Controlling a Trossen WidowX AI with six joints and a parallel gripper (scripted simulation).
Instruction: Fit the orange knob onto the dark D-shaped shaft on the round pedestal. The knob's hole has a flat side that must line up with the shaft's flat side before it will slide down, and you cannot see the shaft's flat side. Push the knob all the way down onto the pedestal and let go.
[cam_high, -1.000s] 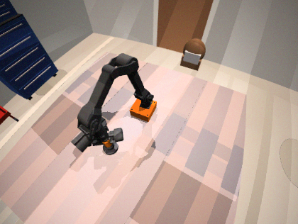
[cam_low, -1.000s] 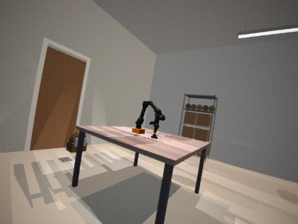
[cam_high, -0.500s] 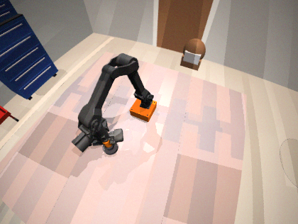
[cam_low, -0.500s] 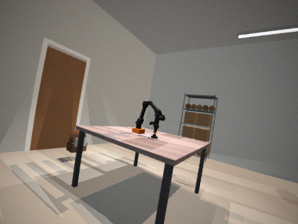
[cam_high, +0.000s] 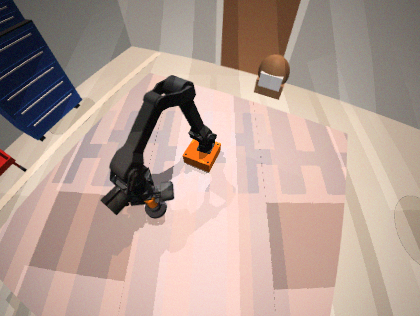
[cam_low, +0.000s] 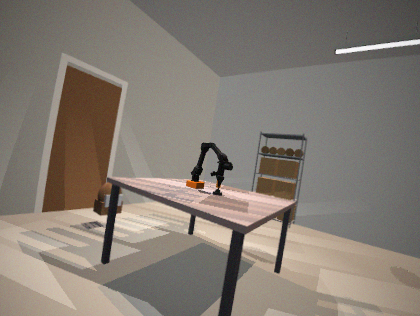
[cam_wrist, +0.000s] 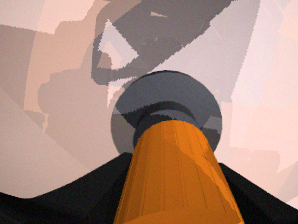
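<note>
Now: the orange knob 20 mm above my gripper tip. Round my gripper tip: round pedestal (40 mm below).
</note>
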